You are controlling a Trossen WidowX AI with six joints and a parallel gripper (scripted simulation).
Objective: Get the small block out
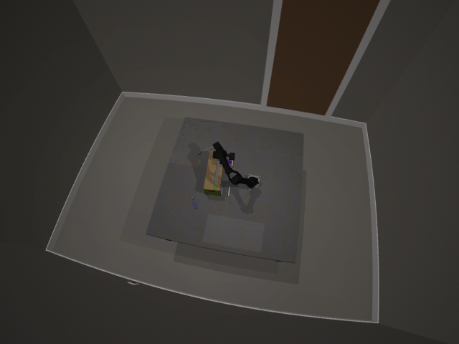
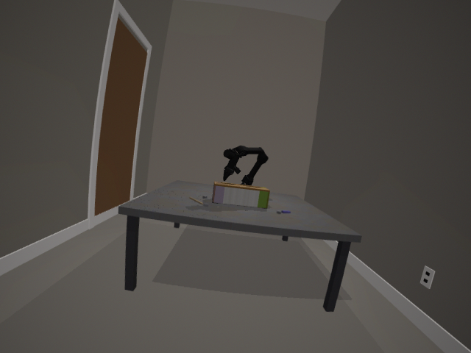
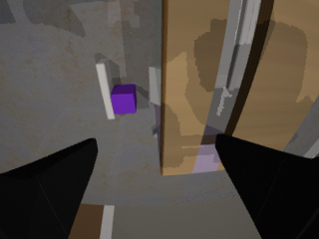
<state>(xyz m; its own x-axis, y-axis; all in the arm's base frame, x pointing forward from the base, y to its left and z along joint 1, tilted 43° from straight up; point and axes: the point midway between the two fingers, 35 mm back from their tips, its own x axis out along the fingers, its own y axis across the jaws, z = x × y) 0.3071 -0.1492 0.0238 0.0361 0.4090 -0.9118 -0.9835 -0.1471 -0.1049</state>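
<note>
My gripper tip is 13 cm above the purple block, 5 cm to the left of it and 3 cm past it. Round my gripper tip: thin wooden stick (19 cm ahead, 15 cm to the right, 14 cm below); box (13 cm to the left, 8 cm below, 1 cm ahead).
</note>
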